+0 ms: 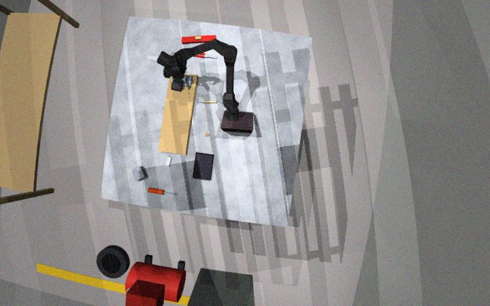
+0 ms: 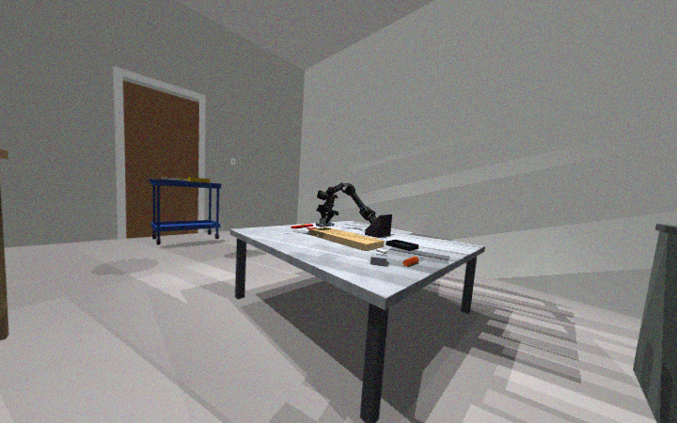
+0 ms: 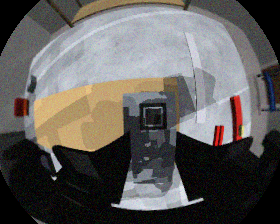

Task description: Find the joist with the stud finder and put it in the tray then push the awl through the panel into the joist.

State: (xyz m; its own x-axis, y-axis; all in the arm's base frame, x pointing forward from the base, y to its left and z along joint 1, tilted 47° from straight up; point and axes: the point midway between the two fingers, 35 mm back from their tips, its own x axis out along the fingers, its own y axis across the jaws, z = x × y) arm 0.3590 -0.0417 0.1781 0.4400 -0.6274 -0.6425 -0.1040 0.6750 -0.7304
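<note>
Right now my gripper tip is 30 mm past the small white piece, 520 mm to the right of it and 80 mm above it. Also, from my gripper tip: grey ruler 160 mm ahead, 140 mm to the right, 90 mm below; stud finder 10 mm ahead, 20 mm above; awl 170 mm behind, 80 mm to the left, 80 mm below.
</note>
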